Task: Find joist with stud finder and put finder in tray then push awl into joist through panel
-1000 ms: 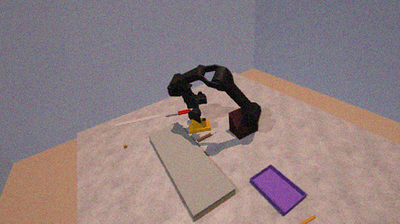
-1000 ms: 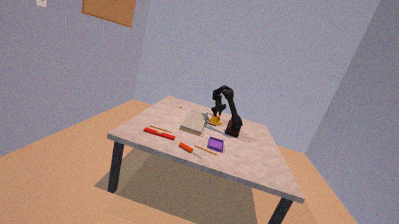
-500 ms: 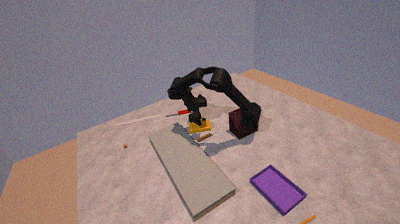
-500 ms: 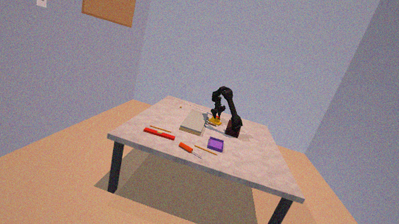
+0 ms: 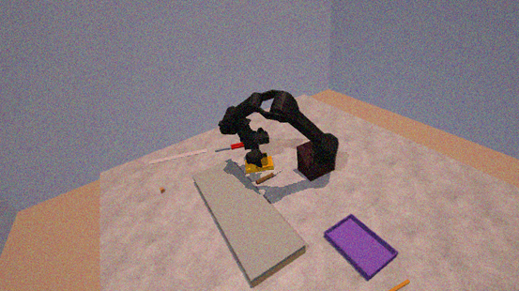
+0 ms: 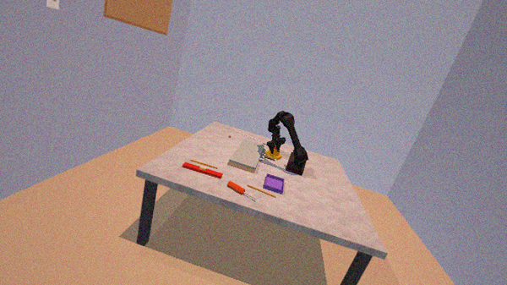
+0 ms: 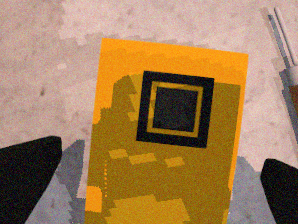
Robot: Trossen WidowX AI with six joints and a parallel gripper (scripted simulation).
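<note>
Now: gripper tip 10 mm below the yellow stud finder. Round my gripper tip: small orange block: 400 mm ahead, 180 mm to the right, 20 mm below; then awl: 90 mm to the left, 20 mm below, 10 mm ahead; then white stick: 370 mm to the right, 250 mm ahead, 30 mm below.
</note>
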